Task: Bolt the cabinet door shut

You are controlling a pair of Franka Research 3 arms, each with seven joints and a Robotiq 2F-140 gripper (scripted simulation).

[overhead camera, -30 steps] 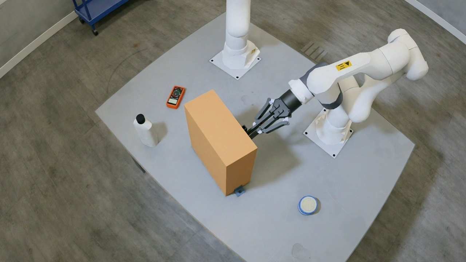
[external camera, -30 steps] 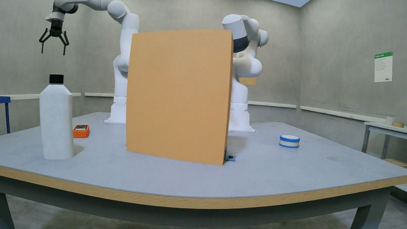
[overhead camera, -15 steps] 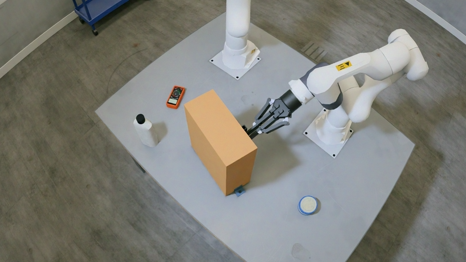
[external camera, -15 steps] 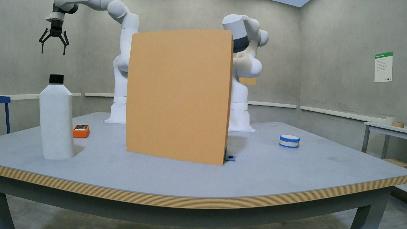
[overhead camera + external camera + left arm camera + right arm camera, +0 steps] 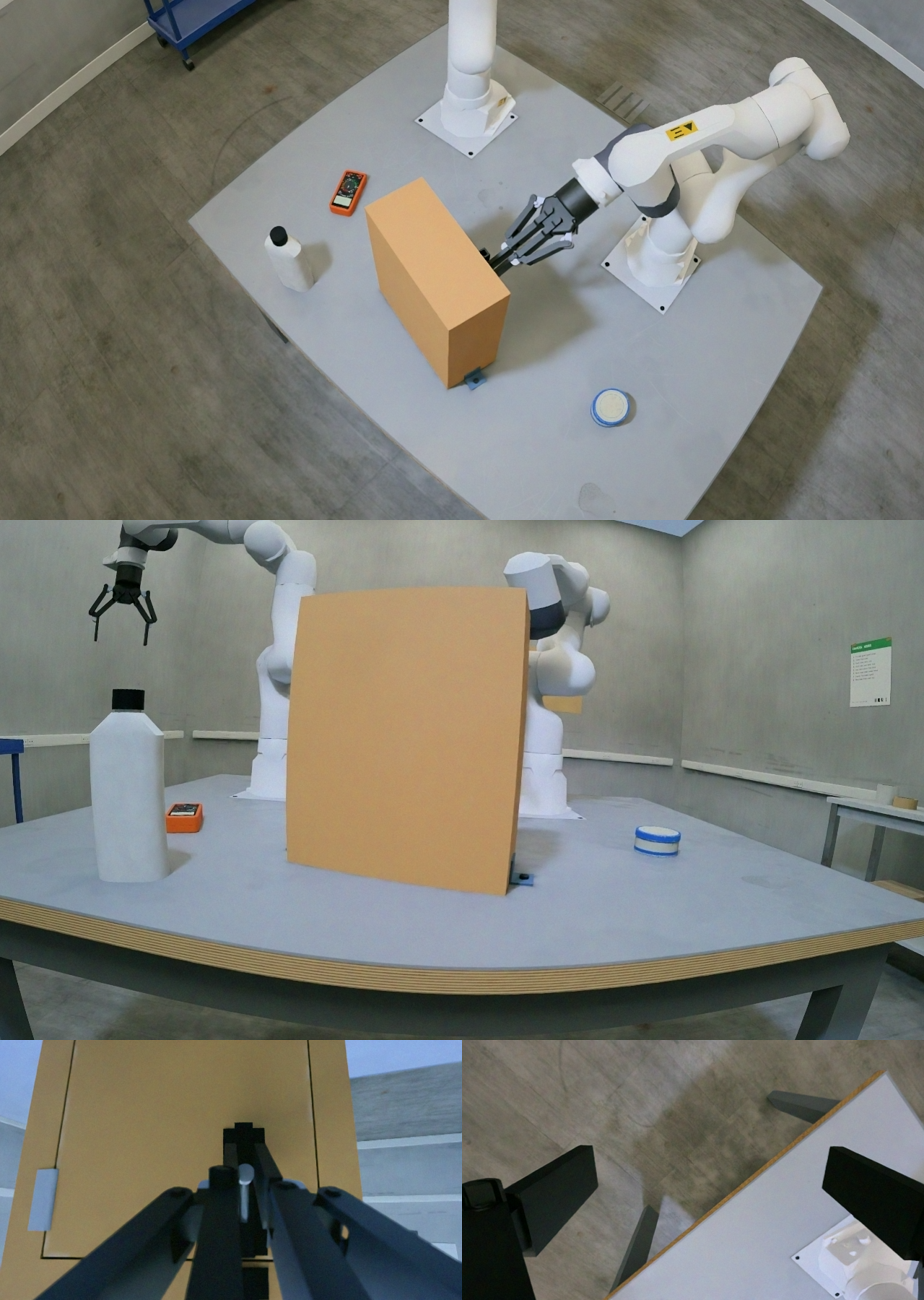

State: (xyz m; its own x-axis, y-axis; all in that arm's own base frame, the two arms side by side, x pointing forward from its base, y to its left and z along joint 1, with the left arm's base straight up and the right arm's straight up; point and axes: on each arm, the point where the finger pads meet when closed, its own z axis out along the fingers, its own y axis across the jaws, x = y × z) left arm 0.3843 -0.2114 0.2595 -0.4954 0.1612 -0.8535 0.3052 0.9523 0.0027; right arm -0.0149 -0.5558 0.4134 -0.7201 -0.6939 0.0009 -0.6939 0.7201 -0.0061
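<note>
The tan cabinet lies 9 cm ahead of my left hand, 7 cm to the right of it and 9 cm below it. Also, from my left hand: blue-and-white round tin (1 cm behind, 35 cm to the left, 24 cm below).
</note>
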